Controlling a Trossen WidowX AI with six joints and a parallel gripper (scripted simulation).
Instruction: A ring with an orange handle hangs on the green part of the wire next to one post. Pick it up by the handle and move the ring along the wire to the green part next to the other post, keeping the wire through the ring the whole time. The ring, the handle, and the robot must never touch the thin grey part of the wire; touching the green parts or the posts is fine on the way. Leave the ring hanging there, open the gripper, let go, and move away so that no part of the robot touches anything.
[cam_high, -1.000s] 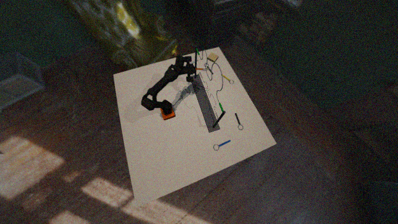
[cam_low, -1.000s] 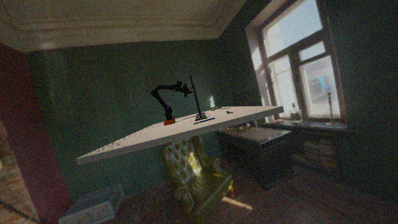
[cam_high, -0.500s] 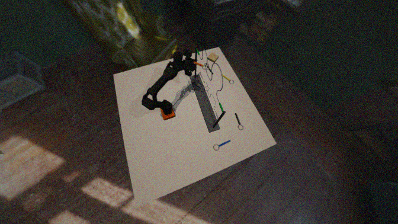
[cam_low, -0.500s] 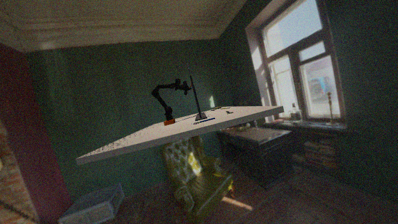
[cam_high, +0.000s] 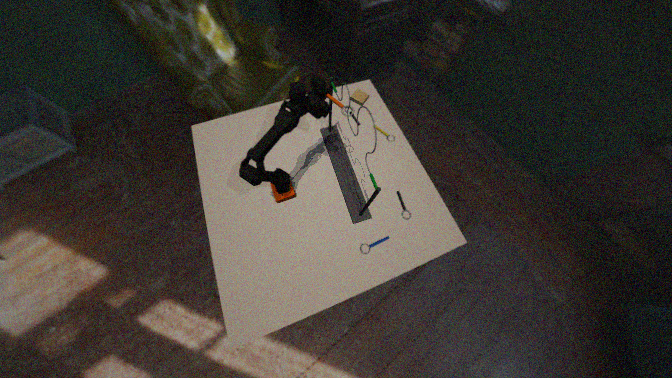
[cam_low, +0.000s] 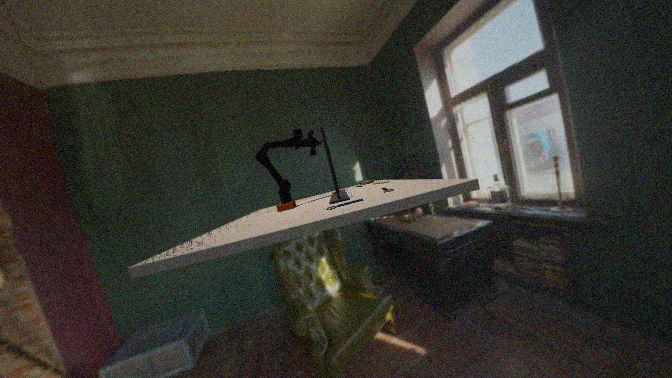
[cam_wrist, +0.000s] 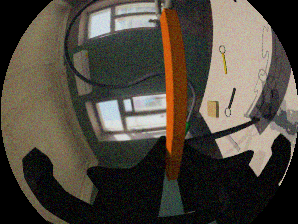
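Now: the ring with orange handle 10 mm ahead of my gripper tip and 90 mm to the right of it. From my gripper tip the other things lie so: yellow-handled ring 390 mm ahead, 30 mm to the right, 430 mm below; then tan block 330 mm ahead, 320 mm to the left, 420 mm below; then black-handled ring 290 mm ahead, 520 mm to the right, 430 mm below.
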